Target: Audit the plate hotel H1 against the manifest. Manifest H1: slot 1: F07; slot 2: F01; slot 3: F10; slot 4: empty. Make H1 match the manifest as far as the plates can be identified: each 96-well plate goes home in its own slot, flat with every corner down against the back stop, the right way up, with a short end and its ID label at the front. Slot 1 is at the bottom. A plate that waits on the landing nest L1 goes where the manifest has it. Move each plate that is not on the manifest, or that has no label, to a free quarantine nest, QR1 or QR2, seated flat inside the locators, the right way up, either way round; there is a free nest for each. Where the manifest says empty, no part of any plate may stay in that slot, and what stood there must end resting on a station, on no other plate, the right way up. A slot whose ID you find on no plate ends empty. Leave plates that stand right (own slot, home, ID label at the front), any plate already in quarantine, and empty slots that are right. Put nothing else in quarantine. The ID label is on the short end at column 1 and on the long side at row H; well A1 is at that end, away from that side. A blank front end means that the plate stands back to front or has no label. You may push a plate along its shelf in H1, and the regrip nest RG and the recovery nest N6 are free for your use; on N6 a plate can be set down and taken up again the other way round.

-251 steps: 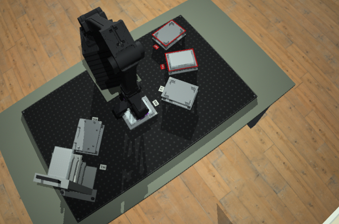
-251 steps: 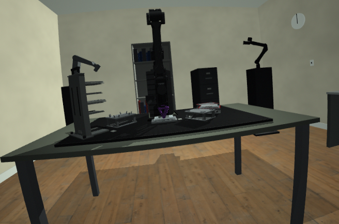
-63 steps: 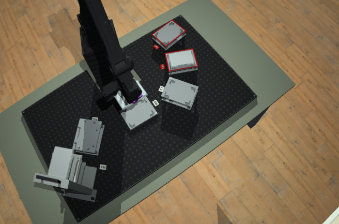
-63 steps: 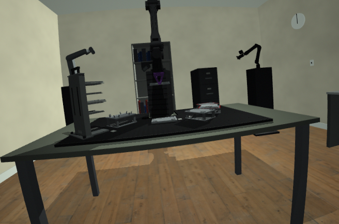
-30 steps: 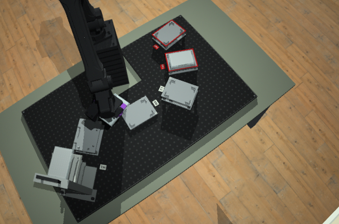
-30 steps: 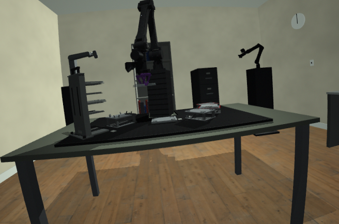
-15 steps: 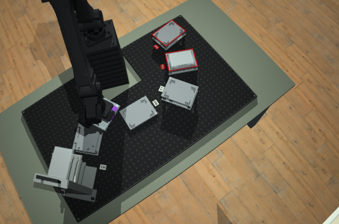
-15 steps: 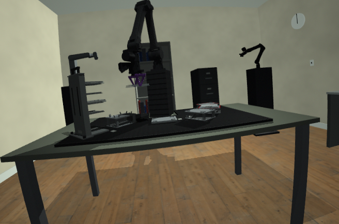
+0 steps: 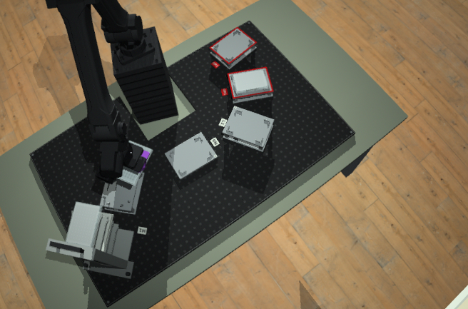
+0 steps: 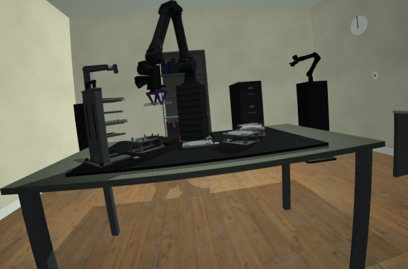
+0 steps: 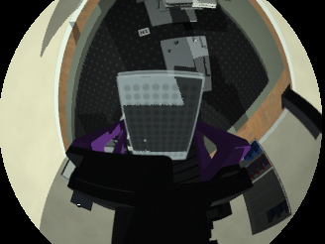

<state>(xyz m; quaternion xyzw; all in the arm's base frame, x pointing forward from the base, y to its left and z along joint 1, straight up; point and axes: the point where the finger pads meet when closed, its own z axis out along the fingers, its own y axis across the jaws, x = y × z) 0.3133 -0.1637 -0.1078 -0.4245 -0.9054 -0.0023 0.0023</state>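
Right now the regrip nest RG is 190 mm below my hand, 90 mm to the right of it and 20 mm behind it. The rest, counted from my hand: plate hotel H1: 250 mm to the right, 190 mm ahead, 80 mm below; then recovery nest N6: 240 mm below, 190 mm to the left, 30 mm behind; then grey 96-well plate: 200 mm to the right, 130 mm ahead, 40 mm above.
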